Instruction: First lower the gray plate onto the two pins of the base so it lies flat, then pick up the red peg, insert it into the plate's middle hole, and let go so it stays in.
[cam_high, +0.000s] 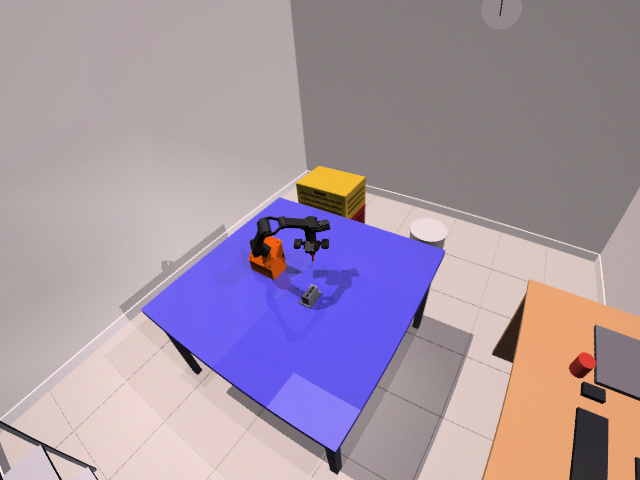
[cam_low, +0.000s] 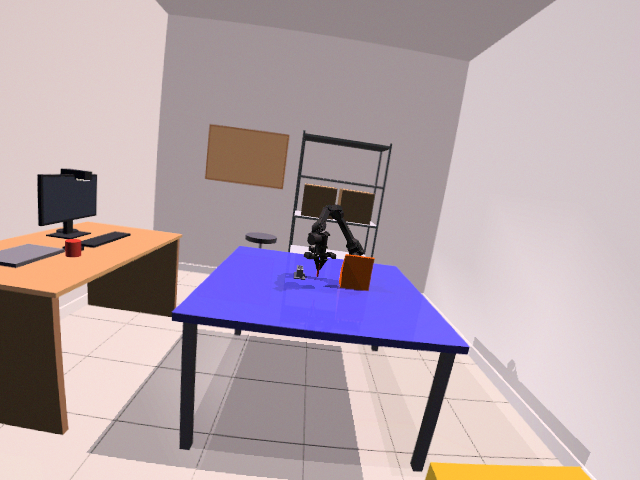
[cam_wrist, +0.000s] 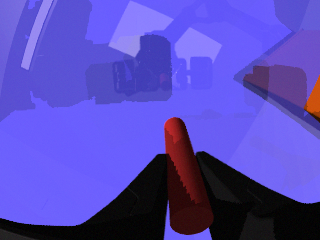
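Now: gripper tip 17 cm to the left of the gray plate, 13 cm short of it and 7 cm above it. Round my gripper tip: red peg right at my gripper tip; base 17 cm to the right, 13 cm ahead, 10 cm below.
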